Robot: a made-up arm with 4 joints.
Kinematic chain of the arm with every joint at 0, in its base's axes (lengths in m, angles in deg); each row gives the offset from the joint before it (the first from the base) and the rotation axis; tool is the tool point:
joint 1: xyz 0 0 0.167 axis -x
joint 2: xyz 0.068 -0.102 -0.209 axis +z
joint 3: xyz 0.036 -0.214 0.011 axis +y
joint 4: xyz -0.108 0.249 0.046 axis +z
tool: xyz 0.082 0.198 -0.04
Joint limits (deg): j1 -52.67..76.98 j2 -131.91..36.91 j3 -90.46..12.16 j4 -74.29..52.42
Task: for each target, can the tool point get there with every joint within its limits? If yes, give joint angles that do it. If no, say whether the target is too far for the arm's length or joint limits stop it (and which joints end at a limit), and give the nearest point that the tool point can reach.
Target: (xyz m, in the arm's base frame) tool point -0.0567 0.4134 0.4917
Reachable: no: joint limits stop it (at a limit: joint 1, joint 4) | nearest point 0.0115 0.2372 0.2060 | short by 0.342 m
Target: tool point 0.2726 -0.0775 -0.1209
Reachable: yes | joints 24.66 -67.10 -47.50 29.93
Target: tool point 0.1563 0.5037 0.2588
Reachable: no: joint limits stop it (at a limit: joint 1, joint 4) | nearest point 0.1172 0.3289 0.1248 | short by 0.224 m
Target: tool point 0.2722 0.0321 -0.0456
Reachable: yes | joints -36.75 -68.02 -3.52 -21.34
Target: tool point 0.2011 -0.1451 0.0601
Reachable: yes | joints 7.93 -49.92 -42.32 -54.15
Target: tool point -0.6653 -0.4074 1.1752
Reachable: no: too far | nearest point 0.0076 -0.2442 0.3556 | short by 1.073 m
